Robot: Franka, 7 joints.
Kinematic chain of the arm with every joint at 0, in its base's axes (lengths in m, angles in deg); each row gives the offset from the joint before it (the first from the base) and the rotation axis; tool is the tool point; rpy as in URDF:
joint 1: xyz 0 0 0.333 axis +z
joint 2: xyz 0 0 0 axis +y
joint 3: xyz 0 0 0.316 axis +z
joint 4: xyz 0.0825 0 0 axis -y
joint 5: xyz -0.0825 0 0.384 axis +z
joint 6: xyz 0 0 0 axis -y
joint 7: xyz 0.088 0 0 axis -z
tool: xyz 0 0 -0.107 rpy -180 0 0
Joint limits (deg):
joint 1: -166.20..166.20
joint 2: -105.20..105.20
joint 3: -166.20..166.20
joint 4: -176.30..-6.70
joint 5: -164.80..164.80
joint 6: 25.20..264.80
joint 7: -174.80..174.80
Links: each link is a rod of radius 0.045 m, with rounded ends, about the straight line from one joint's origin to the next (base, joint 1, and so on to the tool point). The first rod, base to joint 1, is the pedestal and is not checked.
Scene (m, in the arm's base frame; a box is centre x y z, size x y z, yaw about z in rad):
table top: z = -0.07
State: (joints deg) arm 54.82 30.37 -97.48 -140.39 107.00 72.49 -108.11
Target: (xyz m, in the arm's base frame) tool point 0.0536 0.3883 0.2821
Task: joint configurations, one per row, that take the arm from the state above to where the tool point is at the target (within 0.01 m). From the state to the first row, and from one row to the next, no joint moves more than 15 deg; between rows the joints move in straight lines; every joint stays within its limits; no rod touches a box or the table.
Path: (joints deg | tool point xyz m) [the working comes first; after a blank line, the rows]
Joints at the target: 107.91 10.97 -45.69 -150.31 98.35 58.18 -108.11
Straight joint move there: clear.

1: 68.09 25.52 -84.53 -142.87 104.84 68.91 -108.11 | 0.4527 0.0022 0.3015
2: 81.36 20.67 -71.58 -145.35 102.68 65.33 -108.11 | 0.3841 0.1949 0.2756
3: 94.64 15.82 -58.64 -147.83 100.51 61.76 -108.11 | 0.2391 0.3334 0.2706
4: 107.91 10.97 -45.69 -150.31 98.35 58.18 -108.11 | 0.0536 0.3883 0.2821

